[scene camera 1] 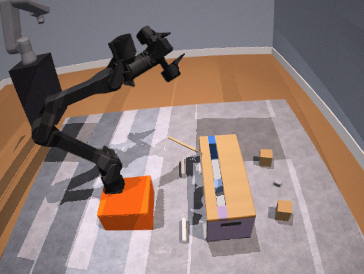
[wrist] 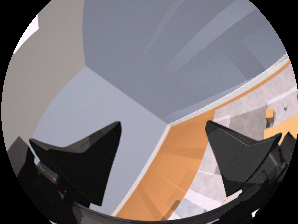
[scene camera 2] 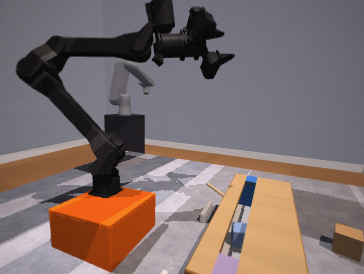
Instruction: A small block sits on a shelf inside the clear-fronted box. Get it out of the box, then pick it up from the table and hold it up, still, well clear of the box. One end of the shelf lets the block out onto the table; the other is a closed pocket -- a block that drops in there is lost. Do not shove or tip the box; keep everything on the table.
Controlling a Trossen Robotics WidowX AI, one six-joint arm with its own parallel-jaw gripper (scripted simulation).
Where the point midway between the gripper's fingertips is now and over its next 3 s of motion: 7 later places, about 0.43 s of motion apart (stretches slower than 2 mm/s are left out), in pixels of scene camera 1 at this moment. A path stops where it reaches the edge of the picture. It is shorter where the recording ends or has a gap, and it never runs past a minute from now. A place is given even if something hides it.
My gripper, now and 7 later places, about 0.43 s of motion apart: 177, 43; 206, 81; 213, 123; 205, 157; 203, 163; 203, 166; 203, 172; 203, 177
